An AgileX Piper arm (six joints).
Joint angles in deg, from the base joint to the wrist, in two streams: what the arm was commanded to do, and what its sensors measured. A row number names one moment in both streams.
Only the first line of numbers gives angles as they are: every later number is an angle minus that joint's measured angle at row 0.
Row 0, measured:
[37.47, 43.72, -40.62, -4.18, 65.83, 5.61]
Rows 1 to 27, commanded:
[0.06, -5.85, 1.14, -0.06, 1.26, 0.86]
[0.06, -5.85, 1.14, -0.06, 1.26, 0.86]
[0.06, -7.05, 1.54, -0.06, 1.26, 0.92]
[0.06, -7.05, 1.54, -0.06, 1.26, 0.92]
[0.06, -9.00, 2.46, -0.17, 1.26, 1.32]
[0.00, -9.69, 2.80, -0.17, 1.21, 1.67]
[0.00, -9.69, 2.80, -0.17, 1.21, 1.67]
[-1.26, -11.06, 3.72, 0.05, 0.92, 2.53]
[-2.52, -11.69, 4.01, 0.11, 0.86, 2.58]
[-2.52, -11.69, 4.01, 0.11, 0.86, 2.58]
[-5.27, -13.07, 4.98, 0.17, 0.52, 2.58]
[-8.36, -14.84, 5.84, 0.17, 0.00, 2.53]
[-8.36, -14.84, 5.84, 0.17, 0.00, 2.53]
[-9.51, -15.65, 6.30, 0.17, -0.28, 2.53]
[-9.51, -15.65, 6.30, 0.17, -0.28, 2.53]
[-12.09, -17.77, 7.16, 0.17, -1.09, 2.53]
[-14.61, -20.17, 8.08, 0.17, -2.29, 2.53]
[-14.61, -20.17, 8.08, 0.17, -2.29, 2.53]
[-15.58, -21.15, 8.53, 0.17, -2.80, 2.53]
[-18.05, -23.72, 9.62, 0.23, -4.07, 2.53]
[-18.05, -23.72, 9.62, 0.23, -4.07, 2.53]
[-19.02, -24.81, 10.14, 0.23, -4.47, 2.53]
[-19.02, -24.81, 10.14, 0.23, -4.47, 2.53]
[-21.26, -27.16, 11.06, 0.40, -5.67, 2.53]
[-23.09, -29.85, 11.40, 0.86, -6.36, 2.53]
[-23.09, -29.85, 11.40, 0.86, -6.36, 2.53]
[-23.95, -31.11, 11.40, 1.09, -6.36, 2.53]
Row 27, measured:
[-21.48, -27.96, 10.88, 0.34, -5.21, 2.35]
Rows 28 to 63, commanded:
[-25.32, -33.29, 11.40, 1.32, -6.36, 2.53]
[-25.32, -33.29, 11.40, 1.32, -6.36, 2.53]
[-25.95, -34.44, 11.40, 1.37, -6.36, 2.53]
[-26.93, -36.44, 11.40, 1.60, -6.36, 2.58]
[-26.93, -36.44, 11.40, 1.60, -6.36, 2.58]
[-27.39, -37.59, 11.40, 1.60, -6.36, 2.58]
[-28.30, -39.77, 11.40, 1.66, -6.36, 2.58]
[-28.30, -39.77, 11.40, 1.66, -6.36, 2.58]
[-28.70, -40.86, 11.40, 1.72, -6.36, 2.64]
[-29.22, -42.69, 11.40, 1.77, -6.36, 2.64]
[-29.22, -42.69, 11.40, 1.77, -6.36, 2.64]
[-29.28, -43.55, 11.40, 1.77, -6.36, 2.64]
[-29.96, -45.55, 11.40, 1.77, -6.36, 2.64]
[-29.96, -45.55, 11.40, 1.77, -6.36, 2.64]
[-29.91, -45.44, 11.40, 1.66, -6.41, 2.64]
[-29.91, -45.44, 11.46, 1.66, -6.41, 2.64]
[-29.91, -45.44, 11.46, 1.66, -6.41, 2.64]
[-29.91, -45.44, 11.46, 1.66, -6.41, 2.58]
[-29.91, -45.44, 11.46, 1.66, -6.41, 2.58]
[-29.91, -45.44, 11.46, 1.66, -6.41, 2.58]
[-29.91, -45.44, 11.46, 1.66, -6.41, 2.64]
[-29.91, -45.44, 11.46, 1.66, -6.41, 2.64]
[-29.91, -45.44, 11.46, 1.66, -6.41, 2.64]
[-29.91, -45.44, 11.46, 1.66, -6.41, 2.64]
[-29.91, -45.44, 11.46, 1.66, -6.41, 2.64]
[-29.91, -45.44, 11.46, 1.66, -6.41, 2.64]
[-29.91, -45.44, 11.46, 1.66, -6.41, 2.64]
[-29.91, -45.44, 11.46, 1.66, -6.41, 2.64]
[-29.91, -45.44, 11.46, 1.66, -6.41, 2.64]
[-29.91, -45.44, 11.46, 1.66, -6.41, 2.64]
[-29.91, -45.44, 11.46, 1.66, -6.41, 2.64]
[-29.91, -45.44, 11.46, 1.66, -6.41, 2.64]
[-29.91, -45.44, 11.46, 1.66, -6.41, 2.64]
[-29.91, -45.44, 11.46, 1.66, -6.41, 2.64]
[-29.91, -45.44, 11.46, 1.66, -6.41, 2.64]
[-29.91, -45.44, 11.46, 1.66, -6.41, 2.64]
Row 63, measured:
[-29.51, -43.95, 11.40, 1.49, -6.24, 2.41]
